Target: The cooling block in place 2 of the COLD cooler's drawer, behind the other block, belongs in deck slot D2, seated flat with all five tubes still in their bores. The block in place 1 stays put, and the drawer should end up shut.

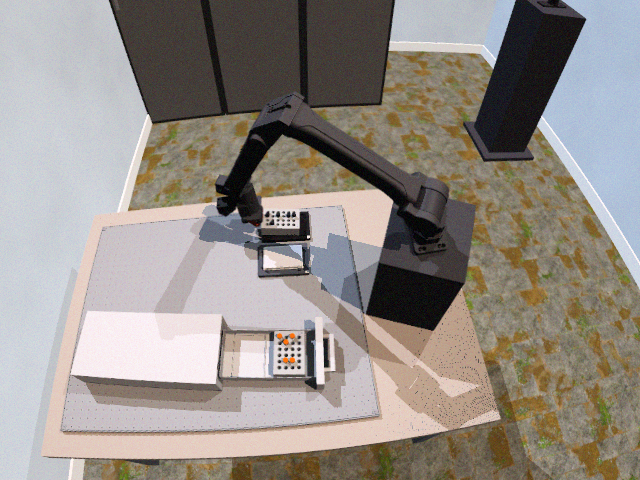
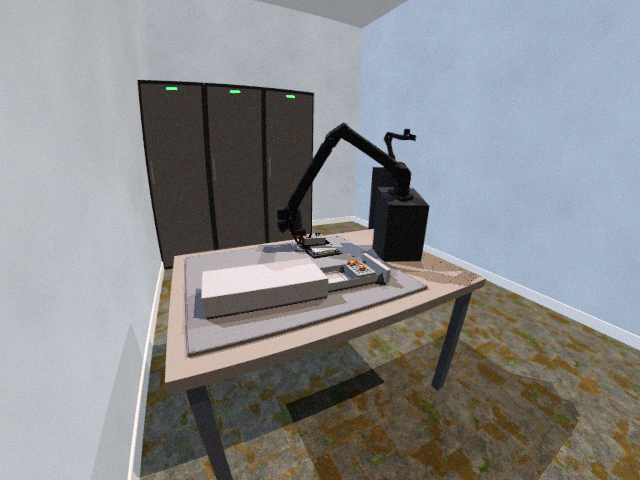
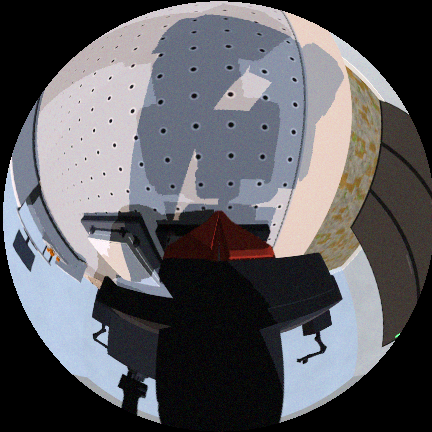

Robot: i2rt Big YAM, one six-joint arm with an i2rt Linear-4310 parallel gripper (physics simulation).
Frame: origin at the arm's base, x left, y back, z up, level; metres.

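Seen in the pictures: gripper, fingertip midpoint: (image 1: 257, 226) (image 2: 298, 244) (image 3: 218, 216); arm's base, origin of the base link: (image 1: 426, 230) (image 2: 400, 195) (image 3: 139, 365).
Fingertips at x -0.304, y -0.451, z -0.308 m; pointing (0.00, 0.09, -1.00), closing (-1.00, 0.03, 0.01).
Offsets run from my fingertips to a thing's middle. "pt": to the spot under its first point. Level surfaces: height alone.
A light cooling block @(dy +0.083, dx +0.010, dz +0.025 m) (image 1: 280, 221) (image 2: 313, 240) with dark-capped tubes sits over the far black-framed deck slot @(pt dy +0.166, dx +0.026, dz +0.002 m) (image 1: 305, 227), its dark frame showing at the right and near sides. Whether it is flat cannot be told. My gripper (image 1: 256, 223) (image 2: 299, 239) (image 3: 218, 216) is shut and empty, its red fingertips low at the block's left end; contact is unclear. The near deck slot @(pt dy +0.009, dx +0.188, dz +0.002 m) (image 1: 261, 271) is empty. The drawer @(pt dy +0.000, dx +0.547, dz +0.015 m) (image 1: 263, 379) (image 2: 351, 283) is open. A block with orange tubes @(dy +0.079, dx +0.482, dz +0.023 m) (image 1: 288, 353) (image 2: 358, 268) sits at its handle end; the place behind it is empty. No slot labels are legible.
The white cooler housing @(pt dy -0.321, dx +0.450, dz +0.074 m) (image 1: 147, 346) (image 2: 263, 284) stands at the near left on the perforated mat @(dz -0.009 m) (image 1: 155, 268). The drawer's front panel @(pt dy +0.159, dx +0.510, dz +0.061 m) (image 1: 319, 356) and handle @(pt dy +0.195, dx +0.493, dz +0.035 m) (image 1: 331, 352) stick out to the right. The arm's black pedestal (image 1: 416, 289) stands at the table's right.
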